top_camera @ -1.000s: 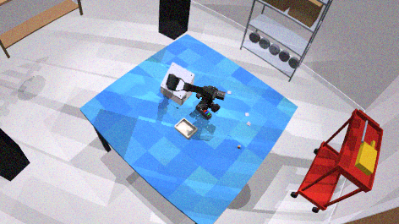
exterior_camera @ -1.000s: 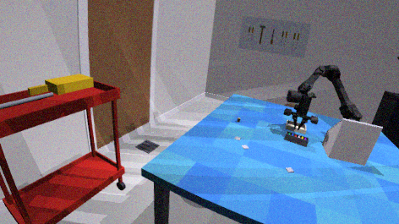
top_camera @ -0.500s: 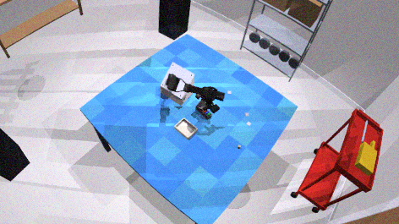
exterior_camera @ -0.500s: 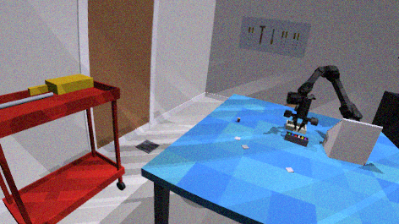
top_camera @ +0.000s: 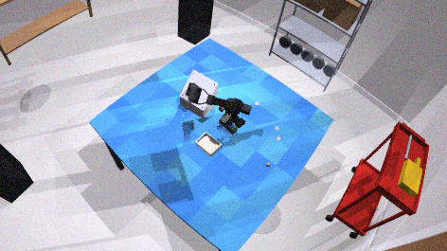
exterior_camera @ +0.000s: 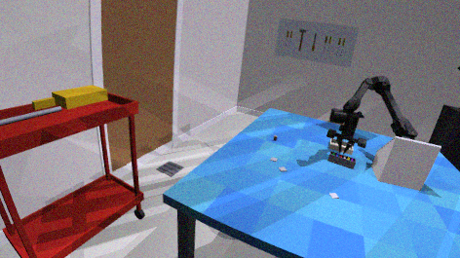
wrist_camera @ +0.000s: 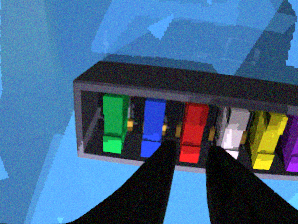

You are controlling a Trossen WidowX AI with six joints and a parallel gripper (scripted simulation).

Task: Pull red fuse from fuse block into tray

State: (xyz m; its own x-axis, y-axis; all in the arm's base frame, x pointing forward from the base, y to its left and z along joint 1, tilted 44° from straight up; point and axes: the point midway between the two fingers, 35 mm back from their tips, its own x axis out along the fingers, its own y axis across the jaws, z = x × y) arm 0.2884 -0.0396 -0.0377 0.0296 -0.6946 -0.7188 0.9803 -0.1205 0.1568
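Right now my gripper tip is 3 cm above the red fuse. Also, from my gripper tip: blue fuse: 3 cm below, 2 cm ahead; then white fuse: 3 cm below, 2 cm behind; then green fuse: 3 cm below, 3 cm ahead, 1 cm to the right.
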